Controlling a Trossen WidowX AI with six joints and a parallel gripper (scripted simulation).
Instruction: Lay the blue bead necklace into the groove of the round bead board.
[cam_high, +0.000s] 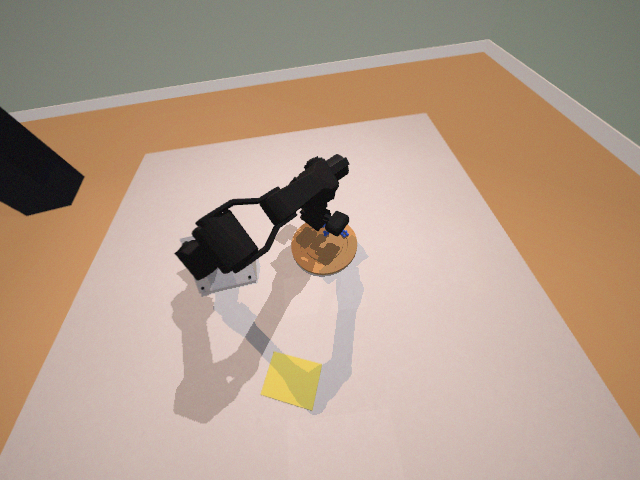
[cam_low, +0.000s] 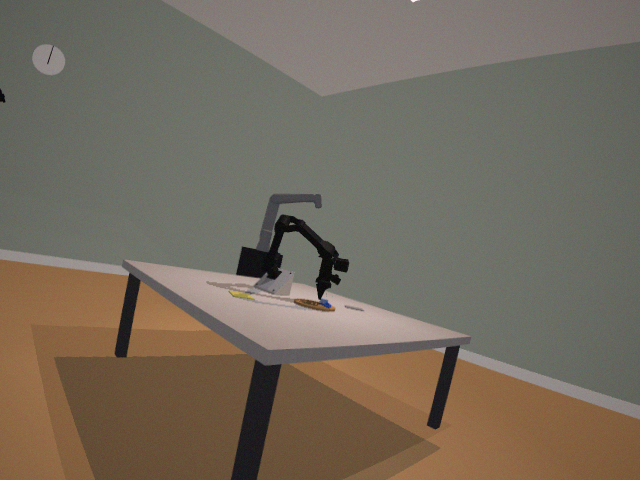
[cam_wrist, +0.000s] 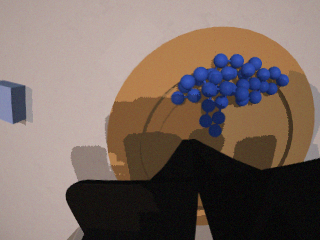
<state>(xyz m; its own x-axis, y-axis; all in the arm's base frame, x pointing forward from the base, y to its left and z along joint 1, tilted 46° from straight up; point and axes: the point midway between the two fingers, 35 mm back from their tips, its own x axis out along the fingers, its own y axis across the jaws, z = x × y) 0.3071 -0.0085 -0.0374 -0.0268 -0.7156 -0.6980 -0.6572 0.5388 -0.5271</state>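
The round bead board is 4 cm to the right of my gripper tip, 2 cm below it and 1 cm ahead of it. The rest, counted from my gripper tip: yellow square patch: 36 cm to the right, 15 cm behind, 3 cm below; flat grey tile: 27 cm to the left, 5 cm ahead, 3 cm below; light blue cube: 16 cm to the left, 8 cm behind, 2 cm below.
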